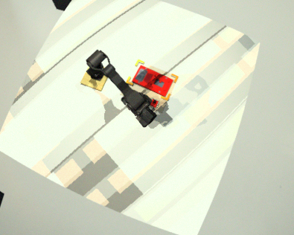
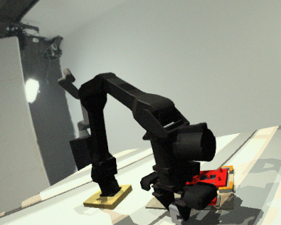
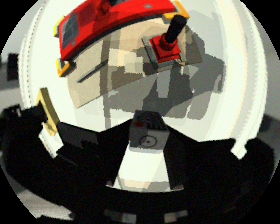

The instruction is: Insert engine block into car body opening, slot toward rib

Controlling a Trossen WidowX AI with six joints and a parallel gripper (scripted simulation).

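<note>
The black upright post lies 60 mm ahead of my gripper tip, 80 mm to the left of it and 10 mm above it. The rest, counted from my gripper tip: engine block: 10 mm to the right, 10 mm above.
</note>
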